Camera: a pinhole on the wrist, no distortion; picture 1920 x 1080 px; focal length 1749.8 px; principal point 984.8 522.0 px. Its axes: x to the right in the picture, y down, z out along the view. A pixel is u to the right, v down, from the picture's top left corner.
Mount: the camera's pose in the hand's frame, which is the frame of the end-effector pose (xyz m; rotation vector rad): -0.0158 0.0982 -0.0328 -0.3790 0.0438 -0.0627
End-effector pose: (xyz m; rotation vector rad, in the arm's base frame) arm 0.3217 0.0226 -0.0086 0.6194 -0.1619 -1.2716
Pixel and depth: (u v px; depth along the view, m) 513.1 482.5 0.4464
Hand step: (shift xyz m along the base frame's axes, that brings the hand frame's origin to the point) 0.0128 0.0112 0.4817
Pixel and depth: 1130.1 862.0 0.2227
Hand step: 0.1197 -0.0353 0.2396
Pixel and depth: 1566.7 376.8 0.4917
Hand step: 0.0540 -0.2719 0.4401
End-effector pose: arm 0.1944 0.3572 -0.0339 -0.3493 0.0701 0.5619
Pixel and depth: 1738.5 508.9 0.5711
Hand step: 0.0523 0.5280 0.3319
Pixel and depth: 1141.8 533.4 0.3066
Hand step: -0.0959 0.2669 0.1659
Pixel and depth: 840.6 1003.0 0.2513
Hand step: -0.1579 0.2526 0.0896
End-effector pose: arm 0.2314 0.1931 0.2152 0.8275 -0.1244 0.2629
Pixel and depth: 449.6 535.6 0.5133
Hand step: -0.2258 -0.1622 0.4842
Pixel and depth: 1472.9 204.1 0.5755
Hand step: 0.1032 -0.2348 0.5389
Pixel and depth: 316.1 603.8 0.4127
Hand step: -0.2239 -0.1046 0.4003
